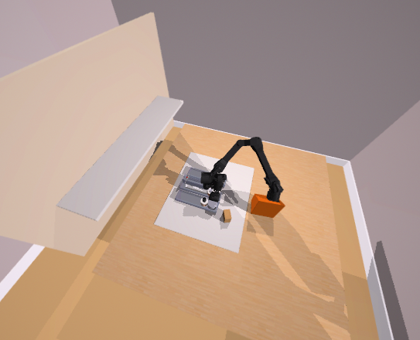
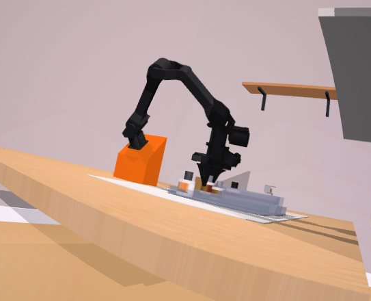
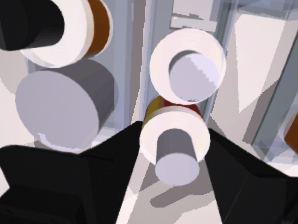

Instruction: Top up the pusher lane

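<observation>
Right now the wooden block is 14 cm to the left of my gripper tip, 9 cm behind it and 1 cm below it. From my gripper tip the other things lie so: lane unit: 14 cm ahead, 4 cm to the right, 2 cm below.
</observation>
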